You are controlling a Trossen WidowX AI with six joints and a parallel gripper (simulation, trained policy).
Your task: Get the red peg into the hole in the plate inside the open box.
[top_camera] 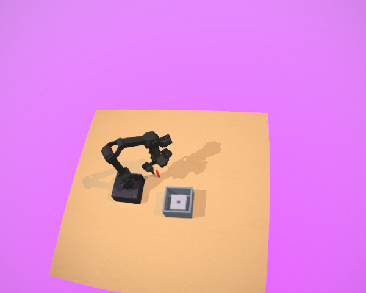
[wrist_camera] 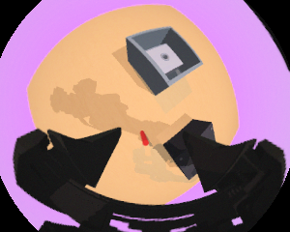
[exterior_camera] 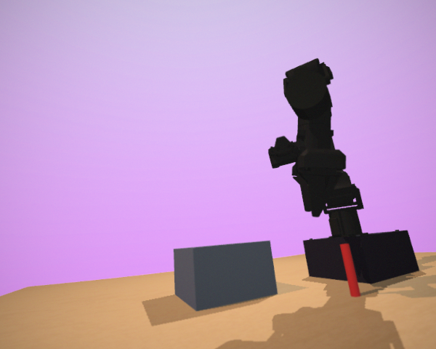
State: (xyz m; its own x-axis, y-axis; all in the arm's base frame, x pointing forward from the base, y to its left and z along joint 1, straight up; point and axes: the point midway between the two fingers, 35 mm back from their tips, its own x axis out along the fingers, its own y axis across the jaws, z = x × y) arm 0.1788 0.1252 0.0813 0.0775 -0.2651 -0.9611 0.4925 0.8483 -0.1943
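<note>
The red peg is 10 cm below my gripper tip, 4 cm behind it and 2 cm to the left of it. Round my gripper tip: pale plate 14 cm to the right, 14 cm ahead, 9 cm below; grey box 14 cm to the right, 14 cm ahead, 11 cm below.
</note>
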